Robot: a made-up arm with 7 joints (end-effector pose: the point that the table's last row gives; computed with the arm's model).
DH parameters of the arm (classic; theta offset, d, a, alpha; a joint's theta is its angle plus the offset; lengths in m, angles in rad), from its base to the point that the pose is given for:
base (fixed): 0 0.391 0.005 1.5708
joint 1: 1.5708 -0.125 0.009 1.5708
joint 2: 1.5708 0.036 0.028 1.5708
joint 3: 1.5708 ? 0 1.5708
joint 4: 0 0.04 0.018 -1.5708
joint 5: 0 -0.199 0.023 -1.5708
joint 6: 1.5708 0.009 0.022 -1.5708
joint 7: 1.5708 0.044 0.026 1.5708
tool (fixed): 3.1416 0.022 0 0
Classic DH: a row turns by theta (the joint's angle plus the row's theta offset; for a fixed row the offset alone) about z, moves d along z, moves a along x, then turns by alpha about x.
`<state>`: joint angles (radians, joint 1 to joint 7).
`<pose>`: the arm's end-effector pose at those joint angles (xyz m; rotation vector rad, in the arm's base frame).
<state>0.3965 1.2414 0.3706 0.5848 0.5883 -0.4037 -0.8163</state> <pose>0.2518 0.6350 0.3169 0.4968 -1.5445 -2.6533</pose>
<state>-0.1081 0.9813 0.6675 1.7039 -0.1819 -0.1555 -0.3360</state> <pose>0.2592 0.4151 0.2899 0.9355 0.3505 2.8026</pose>
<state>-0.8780 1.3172 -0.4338 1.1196 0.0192 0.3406 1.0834</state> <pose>-0.0791 0.4843 0.1056 -2.3576 -0.8372 1.1666</pose>
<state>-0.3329 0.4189 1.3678 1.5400 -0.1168 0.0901 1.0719</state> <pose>0.0571 0.4085 0.1252 1.6902 1.5162 1.4887</pose>
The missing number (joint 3, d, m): -0.325
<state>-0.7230 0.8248 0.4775 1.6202 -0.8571 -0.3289 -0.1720</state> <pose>0.1125 0.3834 0.0799 -2.3976 0.2671 -1.9423</pose>
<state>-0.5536 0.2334 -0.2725 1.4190 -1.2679 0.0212 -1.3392</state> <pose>0.0637 0.0967 -0.0396 1.4187 0.1145 2.5848</pose>
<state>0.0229 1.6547 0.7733 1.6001 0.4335 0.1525 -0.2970</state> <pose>0.2535 0.4372 0.5304 0.7376 0.3510 2.7374</pose>
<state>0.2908 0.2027 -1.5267 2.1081 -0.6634 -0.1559 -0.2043</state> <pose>0.0753 -0.0784 0.1705 0.8780 -0.5081 0.8193</pose>
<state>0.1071 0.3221 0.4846 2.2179 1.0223 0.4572 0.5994</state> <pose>0.2238 0.1569 0.2400 0.8467 0.4187 0.6850</pose>
